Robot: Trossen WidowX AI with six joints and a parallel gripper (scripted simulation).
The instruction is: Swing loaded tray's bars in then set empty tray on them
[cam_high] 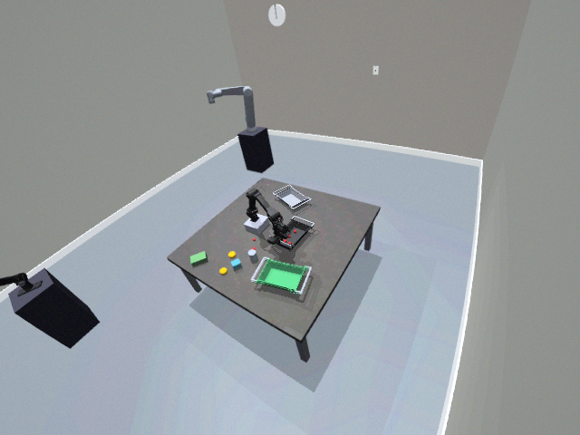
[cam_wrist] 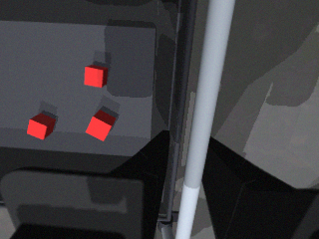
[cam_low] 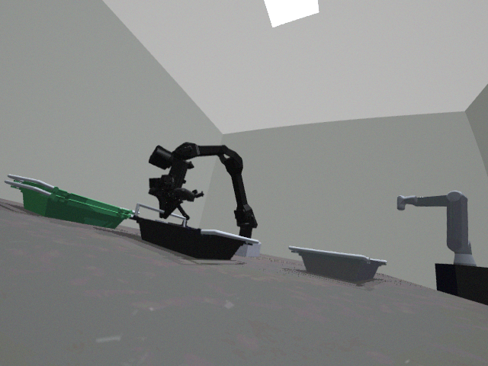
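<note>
Now: the grey tray 540 mm to the left of my gripper tip, 260 mm behind it and 30 mm below it. From my gripper tip the other things lie so: red block (260 mm behind, 70 mm below, 20 mm to the right); cyan cube (290 mm to the right, 200 mm behind, 50 mm below); grey cylinder (170 mm to the right, 140 mm behind, 40 mm below).
</note>
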